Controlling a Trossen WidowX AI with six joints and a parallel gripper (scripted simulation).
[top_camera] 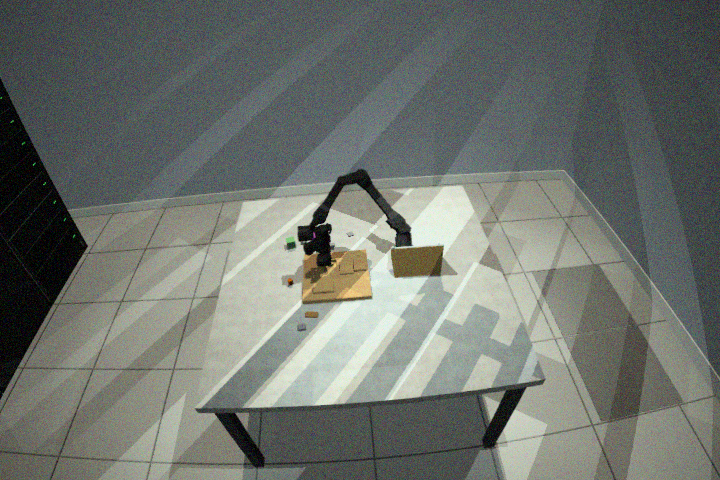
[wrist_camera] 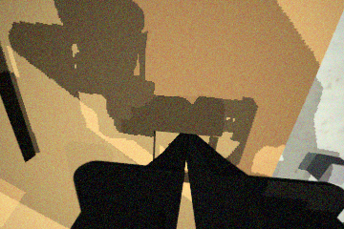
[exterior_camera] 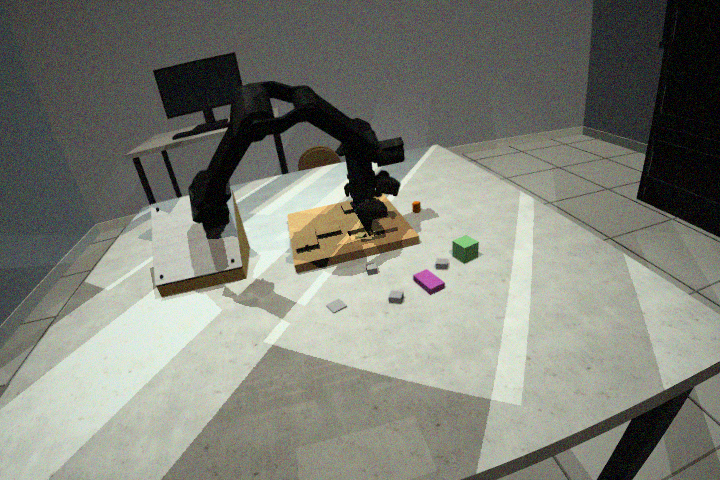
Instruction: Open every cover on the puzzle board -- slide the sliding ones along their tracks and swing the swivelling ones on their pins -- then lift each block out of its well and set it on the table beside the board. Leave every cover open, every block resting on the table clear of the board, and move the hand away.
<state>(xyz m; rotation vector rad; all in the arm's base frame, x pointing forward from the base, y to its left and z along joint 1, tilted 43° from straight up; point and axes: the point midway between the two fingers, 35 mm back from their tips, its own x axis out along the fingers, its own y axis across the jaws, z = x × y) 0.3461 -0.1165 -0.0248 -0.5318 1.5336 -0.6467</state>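
Now: gripper tip 5 cm past the tan puzzle board and 8 cm to the right of it. The rest, counted from my gripper tip: magenta block 5 cm ahead, 24 cm to the right, 2 cm below; green cube 16 cm ahead, 18 cm to the right; orange cylinder 17 cm ahead, 8 cm to the left, 1 cm below.
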